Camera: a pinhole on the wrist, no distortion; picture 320 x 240 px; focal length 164.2 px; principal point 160.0 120.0 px. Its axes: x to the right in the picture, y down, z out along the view. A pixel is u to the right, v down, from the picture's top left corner.
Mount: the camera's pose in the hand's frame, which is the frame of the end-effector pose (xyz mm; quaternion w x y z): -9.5 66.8 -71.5 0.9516 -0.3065 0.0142 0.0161
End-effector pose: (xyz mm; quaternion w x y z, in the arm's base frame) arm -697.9 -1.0 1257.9 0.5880 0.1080 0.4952 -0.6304
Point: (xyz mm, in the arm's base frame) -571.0 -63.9 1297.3
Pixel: 137.8 14.6
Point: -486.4 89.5 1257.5
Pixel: 43.4 176.1
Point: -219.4 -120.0 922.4
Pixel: 229.0 214.2
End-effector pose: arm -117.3 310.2 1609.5 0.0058 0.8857 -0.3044 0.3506
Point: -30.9 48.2 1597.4
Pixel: 299.5 92.4
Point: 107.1 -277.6 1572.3
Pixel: 303.7 123.2
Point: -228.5 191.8 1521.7
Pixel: 105.5 159.5
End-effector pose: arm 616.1 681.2 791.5 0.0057 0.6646 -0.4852 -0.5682
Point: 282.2 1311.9 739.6
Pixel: outside the picture
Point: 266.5 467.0 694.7
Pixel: 285.2 127.7
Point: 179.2 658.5 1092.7
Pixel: 105.3 176.8
